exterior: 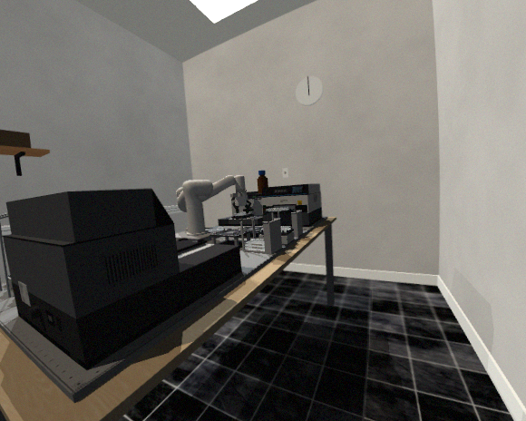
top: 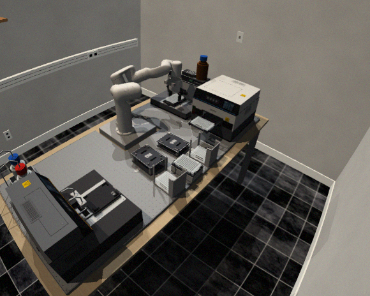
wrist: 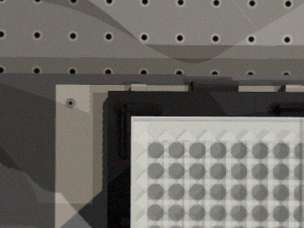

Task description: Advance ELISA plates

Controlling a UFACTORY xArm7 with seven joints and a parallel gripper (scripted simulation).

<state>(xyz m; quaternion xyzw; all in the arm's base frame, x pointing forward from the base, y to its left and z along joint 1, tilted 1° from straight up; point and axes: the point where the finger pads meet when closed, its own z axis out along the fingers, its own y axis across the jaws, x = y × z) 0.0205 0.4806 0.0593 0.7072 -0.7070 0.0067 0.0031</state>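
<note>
My hand is 30 mm above the dispenser tray. Round my hand: brown bottle (200 mm above, 180 mm to the left, 110 mm ahead); N6 label (300 mm ahead, 290 mm to the right, 90 mm below); dispenser (180 mm to the left).
</note>
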